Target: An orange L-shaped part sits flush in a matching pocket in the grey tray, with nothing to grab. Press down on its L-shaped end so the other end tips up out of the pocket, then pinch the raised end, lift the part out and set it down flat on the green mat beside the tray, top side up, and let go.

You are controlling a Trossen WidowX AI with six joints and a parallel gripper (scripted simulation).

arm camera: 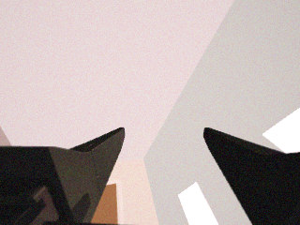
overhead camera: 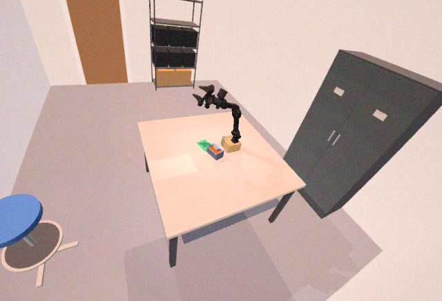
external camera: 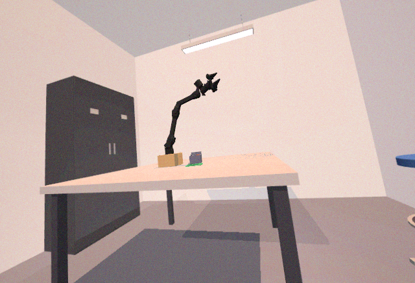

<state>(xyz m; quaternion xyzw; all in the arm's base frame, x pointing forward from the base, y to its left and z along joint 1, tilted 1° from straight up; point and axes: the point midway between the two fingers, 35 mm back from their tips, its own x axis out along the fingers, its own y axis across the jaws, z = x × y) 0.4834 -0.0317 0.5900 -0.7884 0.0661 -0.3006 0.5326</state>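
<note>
My gripper tip is now 270 mm past the orange L-shaped part, 50 mm to the right of it and 660 mm above it. From my gripper tip the other things lie so: green mat 260 mm behind, 110 mm to the right, 720 mm below.
</note>
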